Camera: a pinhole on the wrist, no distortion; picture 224 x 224 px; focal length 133.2 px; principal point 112.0 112.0 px. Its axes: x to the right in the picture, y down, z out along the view. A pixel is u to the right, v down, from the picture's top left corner.
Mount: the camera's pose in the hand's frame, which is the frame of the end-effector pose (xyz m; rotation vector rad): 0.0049 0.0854 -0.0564 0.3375 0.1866 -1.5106
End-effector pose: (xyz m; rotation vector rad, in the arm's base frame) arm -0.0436 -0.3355 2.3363 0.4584 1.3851 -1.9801
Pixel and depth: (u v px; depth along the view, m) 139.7 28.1 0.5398
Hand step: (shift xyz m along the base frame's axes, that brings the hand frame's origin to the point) 0.1565 -0.1858 0.5178
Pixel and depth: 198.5 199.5 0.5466
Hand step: -0.4980 -0.3663 0.2232
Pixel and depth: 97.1 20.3 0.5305
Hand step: 0.2989 -0.2511 0.4429
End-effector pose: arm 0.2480 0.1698 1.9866 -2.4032 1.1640 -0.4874
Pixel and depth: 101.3 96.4 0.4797
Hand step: 0.1623 0.1858 -0.3326
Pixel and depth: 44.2 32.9 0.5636
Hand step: -0.0795 0.3423 -0.5844
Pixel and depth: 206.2 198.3 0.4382
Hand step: 0.5171 0.0414 -0.0293
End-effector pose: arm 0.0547 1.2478 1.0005 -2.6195 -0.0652 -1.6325
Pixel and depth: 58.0 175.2 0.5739
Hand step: 0.6265 -0.0800 -0.0706
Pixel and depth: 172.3 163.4 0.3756
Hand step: 0.2718 0.2135 0.0054
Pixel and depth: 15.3 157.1 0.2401
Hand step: 0.2451 -0.1556 -0.0582
